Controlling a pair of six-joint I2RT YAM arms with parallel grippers.
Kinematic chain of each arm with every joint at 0, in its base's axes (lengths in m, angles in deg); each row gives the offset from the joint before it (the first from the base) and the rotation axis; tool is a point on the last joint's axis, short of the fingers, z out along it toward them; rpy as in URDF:
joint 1: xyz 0 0 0.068 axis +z
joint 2: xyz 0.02 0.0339 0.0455 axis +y
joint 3: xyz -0.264 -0.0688 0 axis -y
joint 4: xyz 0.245 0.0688 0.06 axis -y
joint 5: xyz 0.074 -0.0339 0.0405 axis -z
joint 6: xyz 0.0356 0 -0.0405 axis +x
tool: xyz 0 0 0 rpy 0 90 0
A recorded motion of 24 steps. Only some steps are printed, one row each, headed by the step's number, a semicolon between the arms.
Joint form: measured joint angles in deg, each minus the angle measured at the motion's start. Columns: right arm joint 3, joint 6, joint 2, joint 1, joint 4, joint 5; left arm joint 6, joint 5, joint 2, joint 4, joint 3, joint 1.
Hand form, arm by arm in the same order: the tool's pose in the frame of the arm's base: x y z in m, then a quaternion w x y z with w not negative. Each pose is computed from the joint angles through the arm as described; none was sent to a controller.
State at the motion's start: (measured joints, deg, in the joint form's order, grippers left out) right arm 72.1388 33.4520 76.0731 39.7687 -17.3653 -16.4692; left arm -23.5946 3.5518 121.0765 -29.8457 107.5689 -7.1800
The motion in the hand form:
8: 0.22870 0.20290 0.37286 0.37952 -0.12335 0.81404 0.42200; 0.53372 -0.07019 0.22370 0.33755 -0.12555 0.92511 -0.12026
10: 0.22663 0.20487 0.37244 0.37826 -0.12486 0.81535 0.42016; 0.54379 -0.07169 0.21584 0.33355 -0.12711 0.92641 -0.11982
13: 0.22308 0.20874 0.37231 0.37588 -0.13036 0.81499 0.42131; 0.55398 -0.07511 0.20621 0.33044 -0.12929 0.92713 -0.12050
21: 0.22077 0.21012 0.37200 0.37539 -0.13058 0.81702 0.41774; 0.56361 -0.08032 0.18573 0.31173 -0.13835 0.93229 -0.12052
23: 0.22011 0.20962 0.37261 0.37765 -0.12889 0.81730 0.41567; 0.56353 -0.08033 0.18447 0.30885 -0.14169 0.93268 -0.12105
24: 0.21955 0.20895 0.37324 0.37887 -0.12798 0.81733 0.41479; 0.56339 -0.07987 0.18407 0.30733 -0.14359 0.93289 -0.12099
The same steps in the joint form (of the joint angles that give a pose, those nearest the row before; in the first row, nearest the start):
8: 0.02 -0.20 0.00 0.00 -0.41 0.72; -0.33 -0.48 15.96 -7.17 18.38 -0.11
10: 0.02 -0.20 -0.02 0.59 -0.70 1.25; -0.50 -0.48 19.65 -8.92 23.35 -0.13
13: 0.02 -0.20 -0.02 1.62 -0.77 1.62; -0.94 -0.55 23.78 -10.60 28.83 -0.35
21: 0.02 -0.20 -0.13 2.19 -1.22 2.38; -2.27 -0.55 29.37 -13.64 35.32 -0.74
23: 0.02 -0.20 -0.31 2.25 -1.35 2.84; -2.67 -0.52 29.53 -13.88 35.41 -0.74
24: 0.02 -0.20 -0.48 2.25 -1.49 3.04; -2.84 -0.52 29.55 -14.03 35.40 -0.70

